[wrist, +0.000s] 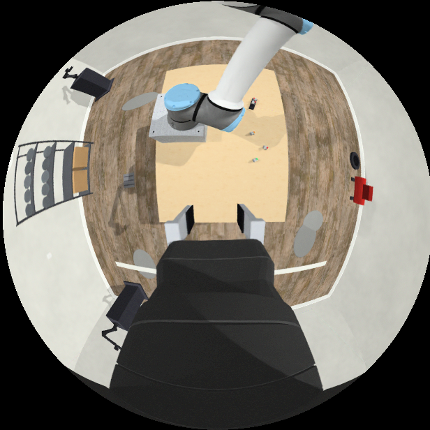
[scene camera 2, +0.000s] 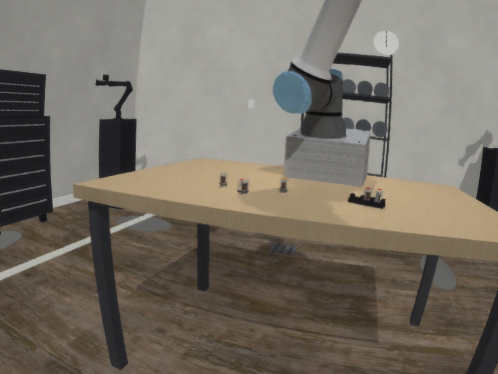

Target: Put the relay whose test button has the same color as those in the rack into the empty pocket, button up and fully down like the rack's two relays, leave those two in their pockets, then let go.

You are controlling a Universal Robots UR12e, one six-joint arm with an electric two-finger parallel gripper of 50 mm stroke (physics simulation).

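Where they show: arm's base at its link origin: (scene camera 2: pixel 323 133).
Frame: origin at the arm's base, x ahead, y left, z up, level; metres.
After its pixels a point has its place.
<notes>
A black rack (scene camera 2: pixel 367 203) @[z -0.172, x 0.464, y 0.147 m] (wrist: pixel 252 107) stands on the table and holds two upright relays, one (scene camera 2: pixel 368 194) @[z -0.147, x 0.459, y 0.147 m] near its middle and one (scene camera 2: pixel 379 195) @[z -0.145, x 0.473, y 0.177 m] at its right end in the scene view, both with red buttons. The pocket at its left end there is empty. Three loose relays stand on the table: a red-buttoned one (scene camera 2: pixel 243 186) @[z -0.155, x 0.488, y -0.201 m] (wrist: pixel 265 148), one (scene camera 2: pixel 223 180) @[z -0.158, x 0.408, y -0.285 m] (wrist: pixel 255 160) with a green button, and one (scene camera 2: pixel 283 185) @[z -0.155, x 0.411, y -0.101 m] (wrist: pixel 252 133) whose button looks orange. My gripper (wrist: pixel 215 213) is open and empty, high above and away from them; it does not show in the scene view.
The arm's grey base block (scene camera 2: pixel 326 159) @[z -0.093, x 0.122, y 0.019 m] (wrist: pixel 177 131) stands on the table (scene camera 2: pixel 165 192) @[z -0.179, x 0.560, y -0.405 m] (wrist: pixel 200 190) behind the relays. My arm (scene camera 2: pixel 327 45) @[z 0.298, x 0.309, y 0.006 m] (wrist: pixel 255 60) rises from it. A shelf unit (scene camera 2: pixel 365 59) and dark cabinets (scene camera 2: pixel 22 165) stand beyond the table.
</notes>
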